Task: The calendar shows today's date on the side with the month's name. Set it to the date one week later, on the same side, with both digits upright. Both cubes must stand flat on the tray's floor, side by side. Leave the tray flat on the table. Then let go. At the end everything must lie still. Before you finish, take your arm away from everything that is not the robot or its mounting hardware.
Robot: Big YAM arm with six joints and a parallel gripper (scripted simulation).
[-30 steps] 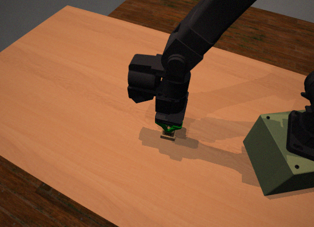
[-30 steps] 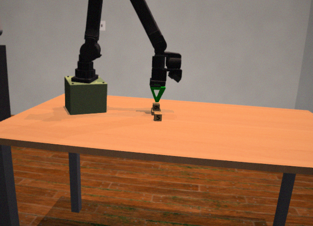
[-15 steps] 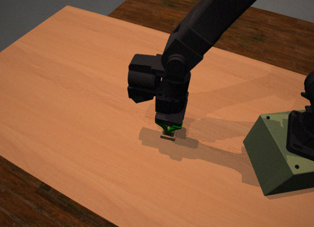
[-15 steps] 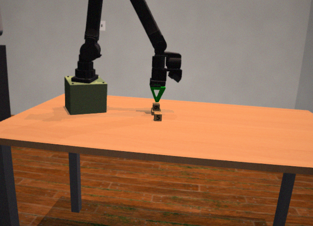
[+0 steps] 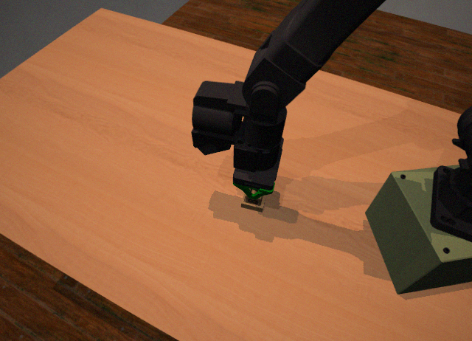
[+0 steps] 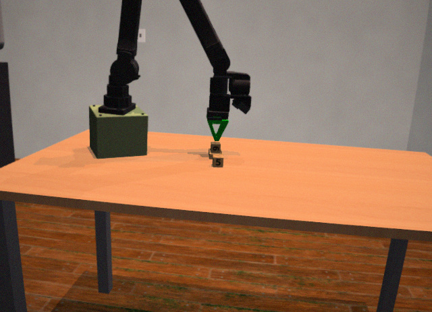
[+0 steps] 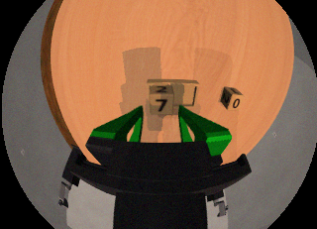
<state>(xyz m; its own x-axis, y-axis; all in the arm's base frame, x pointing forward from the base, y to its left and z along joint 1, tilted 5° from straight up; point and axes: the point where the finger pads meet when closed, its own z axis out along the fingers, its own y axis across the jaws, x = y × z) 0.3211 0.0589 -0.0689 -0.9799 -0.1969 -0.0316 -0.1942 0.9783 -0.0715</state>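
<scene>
Now: hand 50 mm above the tray and 20 mm to the left of it.
</scene>
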